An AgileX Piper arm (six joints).
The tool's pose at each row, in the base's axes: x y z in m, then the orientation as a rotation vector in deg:
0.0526 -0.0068 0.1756 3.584 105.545 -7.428
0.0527 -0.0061 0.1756 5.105 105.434 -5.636
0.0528 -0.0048 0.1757 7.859 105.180 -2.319
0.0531 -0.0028 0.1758 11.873 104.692 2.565
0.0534 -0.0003 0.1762 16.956 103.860 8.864
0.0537 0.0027 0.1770 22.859 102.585 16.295
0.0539 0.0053 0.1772 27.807 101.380 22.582
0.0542 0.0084 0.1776 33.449 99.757 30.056
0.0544 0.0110 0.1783 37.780 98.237 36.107
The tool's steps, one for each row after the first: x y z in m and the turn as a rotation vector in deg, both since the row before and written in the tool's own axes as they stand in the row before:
0.0000 0.0007 0.0000 -0.437 -0.018 1.987
-0.0001 0.0013 -0.0001 -0.838 -0.021 3.639
0.0000 0.0020 0.0001 -1.248 0.006 5.340
0.0000 0.0025 0.0000 -1.643 0.068 6.842
0.0000 0.0031 -0.0001 -1.961 0.167 8.041
0.0009 0.0025 0.0001 -1.630 0.333 6.792
0.0012 0.0029 0.0002 -2.001 0.583 7.938
0.0011 0.0025 0.0001 -1.704 0.569 6.295

